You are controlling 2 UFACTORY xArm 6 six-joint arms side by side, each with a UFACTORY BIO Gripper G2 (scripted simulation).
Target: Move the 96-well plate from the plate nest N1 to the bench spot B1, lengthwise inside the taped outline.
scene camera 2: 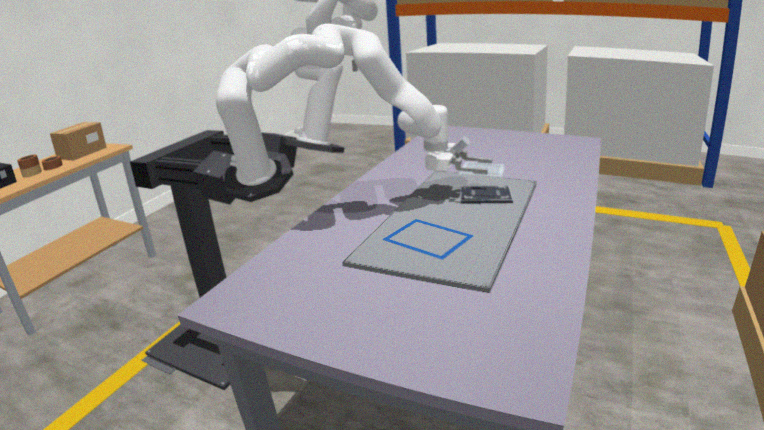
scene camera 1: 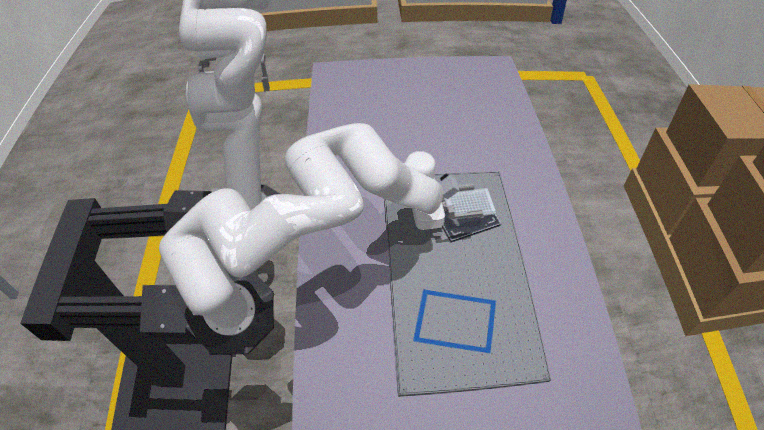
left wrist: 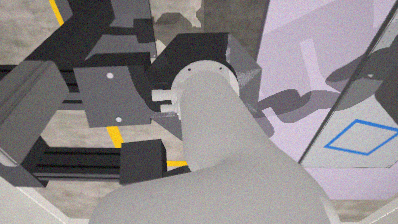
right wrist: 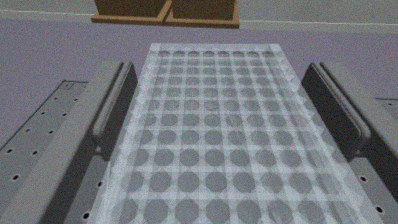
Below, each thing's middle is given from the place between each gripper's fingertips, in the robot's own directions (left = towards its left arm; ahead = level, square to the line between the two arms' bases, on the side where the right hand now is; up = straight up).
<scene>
Now: the dark plate nest N1 (scene camera 1: 468, 225) 10 mm ahead of my right hand, 20 mm to the left of it and 100 mm below it. From my right hand the other things lie so: clear 96-well plate (scene camera 1: 481, 195) 10 mm below.
My left hand is 61 cm short of the clear 96-well plate, 20 cm to the left of it and 29 cm above it. The rest, counted from my left hand: dark plate nest N1: 62 cm ahead, 18 cm to the right, 38 cm below.
</scene>
